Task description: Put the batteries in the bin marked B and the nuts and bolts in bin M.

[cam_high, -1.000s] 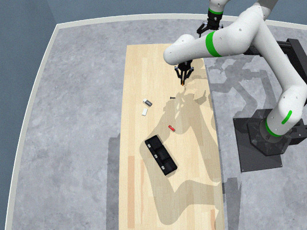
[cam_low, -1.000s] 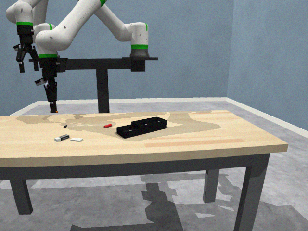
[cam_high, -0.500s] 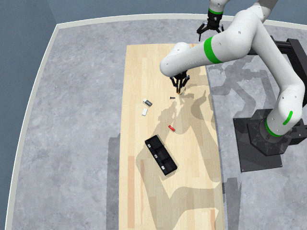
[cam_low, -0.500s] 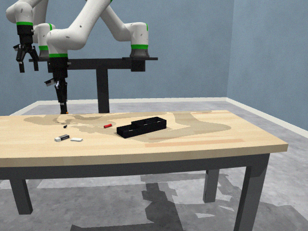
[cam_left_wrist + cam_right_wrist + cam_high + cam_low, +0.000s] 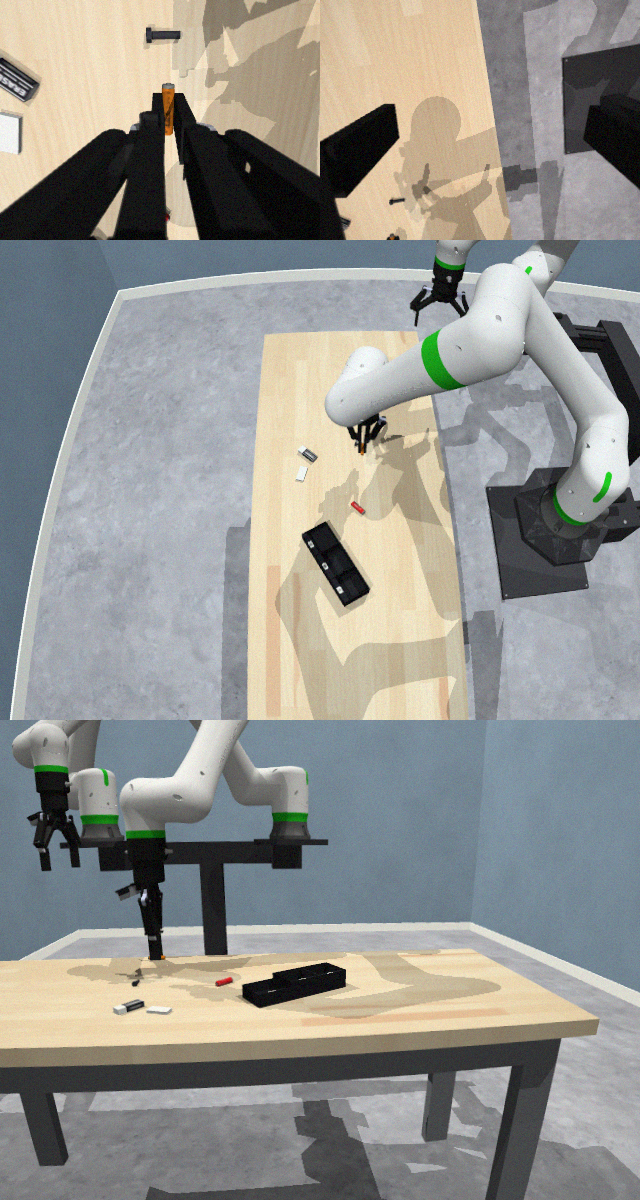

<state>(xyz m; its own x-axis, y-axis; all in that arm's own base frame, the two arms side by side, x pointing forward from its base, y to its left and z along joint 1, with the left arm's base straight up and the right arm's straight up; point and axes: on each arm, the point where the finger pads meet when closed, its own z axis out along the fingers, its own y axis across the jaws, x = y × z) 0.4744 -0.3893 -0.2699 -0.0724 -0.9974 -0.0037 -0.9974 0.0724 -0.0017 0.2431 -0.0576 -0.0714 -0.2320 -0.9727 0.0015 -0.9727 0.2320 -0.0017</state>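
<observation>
The red battery lies 10 mm ahead of my left hand, 170 mm to the left of it and 90 mm below it. Round my left hand: orange battery 30 mm below; then dark bolt 10 mm ahead, 60 mm to the right, 100 mm below; then flat white block 190 mm ahead, 60 mm to the left, 100 mm below.
</observation>
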